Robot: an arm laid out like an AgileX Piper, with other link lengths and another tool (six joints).
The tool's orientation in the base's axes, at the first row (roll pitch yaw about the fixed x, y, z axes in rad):
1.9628, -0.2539, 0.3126
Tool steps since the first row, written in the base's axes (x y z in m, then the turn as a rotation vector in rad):
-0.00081, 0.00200, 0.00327, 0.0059, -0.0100, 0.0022
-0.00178, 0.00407, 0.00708, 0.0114, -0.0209, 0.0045
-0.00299, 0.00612, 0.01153, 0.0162, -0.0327, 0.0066
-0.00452, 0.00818, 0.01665, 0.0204, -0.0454, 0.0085
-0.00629, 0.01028, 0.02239, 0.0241, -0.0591, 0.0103
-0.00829, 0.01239, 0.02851, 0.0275, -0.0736, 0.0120
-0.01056, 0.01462, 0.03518, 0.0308, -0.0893, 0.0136
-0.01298, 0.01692, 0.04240, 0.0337, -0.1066, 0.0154
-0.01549, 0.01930, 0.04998, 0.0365, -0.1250, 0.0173
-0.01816, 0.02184, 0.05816, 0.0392, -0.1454, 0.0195
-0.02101, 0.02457, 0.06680, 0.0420, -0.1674, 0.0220
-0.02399, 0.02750, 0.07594, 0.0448, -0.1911, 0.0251
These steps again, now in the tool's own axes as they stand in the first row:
0.00067, 0.00214, -0.00321, 0.0030, 0.0057, 0.0099
0.00135, 0.00475, -0.00675, 0.0054, 0.0119, 0.0204
0.00196, 0.00796, -0.01059, 0.0068, 0.0185, 0.0314
0.00245, 0.01180, -0.01481, 0.0074, 0.0252, 0.0431
0.00289, 0.01621, -0.01938, 0.0072, 0.0324, 0.0555
0.00321, 0.02097, -0.02419, 0.0064, 0.0399, 0.0684
0.00346, 0.02620, -0.02940, 0.0052, 0.0478, 0.0824
0.00373, 0.03191, -0.03493, 0.0032, 0.0567, 0.0976
0.00403, 0.03792, -0.04070, 0.0008, 0.0661, 0.1135
0.00438, 0.04440, -0.04689, -0.0023, 0.0766, 0.1311
0.00474, 0.05124, -0.05347, -0.0056, 0.0881, 0.1499
0.00517, 0.05845, -0.06046, -0.0093, 0.1009, 0.1699

